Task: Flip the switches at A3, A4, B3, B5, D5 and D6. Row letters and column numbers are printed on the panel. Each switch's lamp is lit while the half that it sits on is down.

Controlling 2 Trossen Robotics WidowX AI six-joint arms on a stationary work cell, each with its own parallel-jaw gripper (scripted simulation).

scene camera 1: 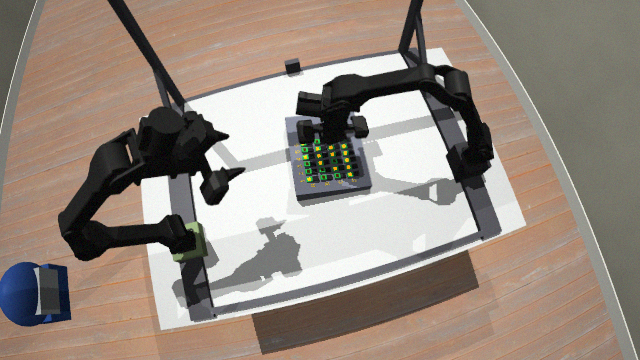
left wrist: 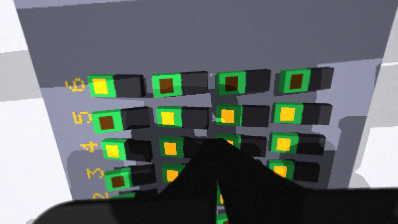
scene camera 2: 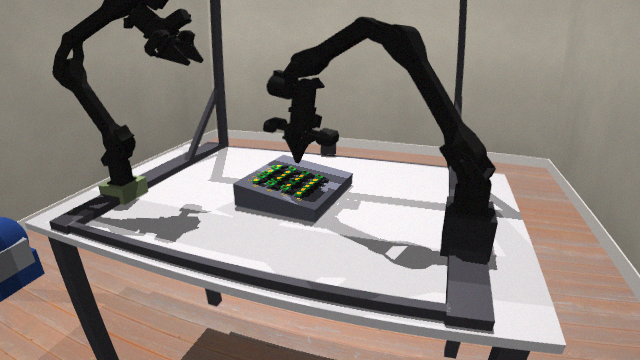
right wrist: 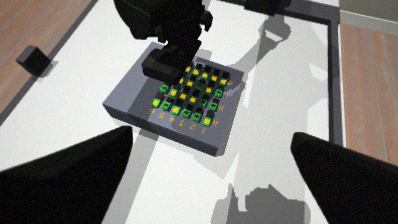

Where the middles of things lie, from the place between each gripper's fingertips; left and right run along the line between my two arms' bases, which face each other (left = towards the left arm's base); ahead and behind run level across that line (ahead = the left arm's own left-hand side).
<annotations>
Now: the switch B5 (left wrist: 167,116) 10 mm behind my left hand (scene camera 2: 297,162), 30 mm to the right of it and 70 mm below it. Also, from my left hand: switch D6 (left wrist: 295,80) (20 mm behind, 60 mm to the left, 80 mm below); then switch A4 (left wrist: 121,149) (10 mm ahead, 70 mm to the right, 60 mm below); then switch D5 (left wrist: 284,112) (50 mm to the left, 80 mm below).
My right hand is 6 cm past the switch A3 (left wrist: 123,178), 18 cm to the right of it and 32 cm above it. Round my right hand: switch B5 (10 cm behind, 23 cm to the left, 32 cm below); switch A4 (8 cm behind, 18 cm to the left, 32 cm below); switch D5 (9 cm behind, 31 cm to the left, 33 cm below).
</annotations>
